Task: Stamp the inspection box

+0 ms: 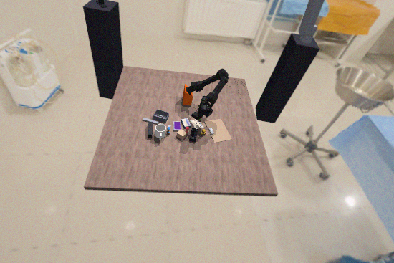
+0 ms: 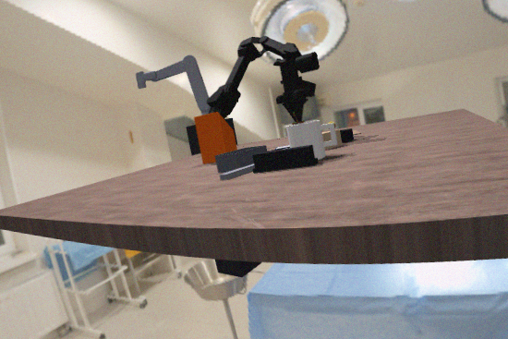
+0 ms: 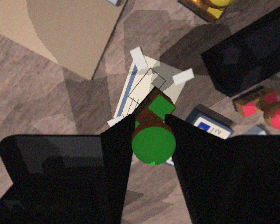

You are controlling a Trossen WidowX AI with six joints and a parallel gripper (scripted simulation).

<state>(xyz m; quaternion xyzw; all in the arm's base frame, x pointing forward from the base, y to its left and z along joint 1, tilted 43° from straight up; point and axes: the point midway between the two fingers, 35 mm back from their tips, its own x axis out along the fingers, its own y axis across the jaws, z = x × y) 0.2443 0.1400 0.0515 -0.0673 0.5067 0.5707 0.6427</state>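
The purple ink pad is 170 mm to the right of my gripper tip, 80 mm below it and 60 mm ahead of it. The rest, counted from my gripper tip: tan box (150 mm ahead, 120 mm to the right, 60 mm below); red stamp (110 mm ahead, 90 mm to the right, 60 mm below); green PASS stamp (right at my gripper tip).
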